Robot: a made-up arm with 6 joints. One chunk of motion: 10 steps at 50 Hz.
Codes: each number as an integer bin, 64 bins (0 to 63) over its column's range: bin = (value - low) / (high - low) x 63, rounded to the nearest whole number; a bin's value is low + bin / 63 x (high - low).
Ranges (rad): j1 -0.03..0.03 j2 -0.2..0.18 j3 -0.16..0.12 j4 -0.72..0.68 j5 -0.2..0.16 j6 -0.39..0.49
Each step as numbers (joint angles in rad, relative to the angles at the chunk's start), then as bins.
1 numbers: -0.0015 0.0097 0.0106 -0.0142 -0.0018 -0.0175
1 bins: 30 35 38 32 35 27
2 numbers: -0.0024 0.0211 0.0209 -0.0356 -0.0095 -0.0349
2 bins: 29 37 41 31 33 25
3 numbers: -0.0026 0.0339 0.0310 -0.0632 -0.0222 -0.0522
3 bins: 29 39 43 30 31 24
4 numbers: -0.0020 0.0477 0.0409 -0.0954 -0.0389 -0.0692
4 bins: 29 41 45 28 28 23
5 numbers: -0.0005 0.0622 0.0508 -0.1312 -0.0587 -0.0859
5 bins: 31 43 47 26 25 22
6 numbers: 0.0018 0.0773 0.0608 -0.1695 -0.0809 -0.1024
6 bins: 33 46 50 25 21 21
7 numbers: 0.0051 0.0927 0.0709 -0.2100 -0.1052 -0.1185
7 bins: 37 49 52 23 17 19
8 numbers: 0.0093 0.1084 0.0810 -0.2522 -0.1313 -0.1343
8 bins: 41 51 54 21 12 18
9 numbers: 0.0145 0.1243 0.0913 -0.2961 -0.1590 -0.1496
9 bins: 47 54 57 19 7 17
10 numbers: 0.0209 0.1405 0.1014 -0.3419 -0.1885 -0.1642
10 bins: 53 56 59 17 2 16
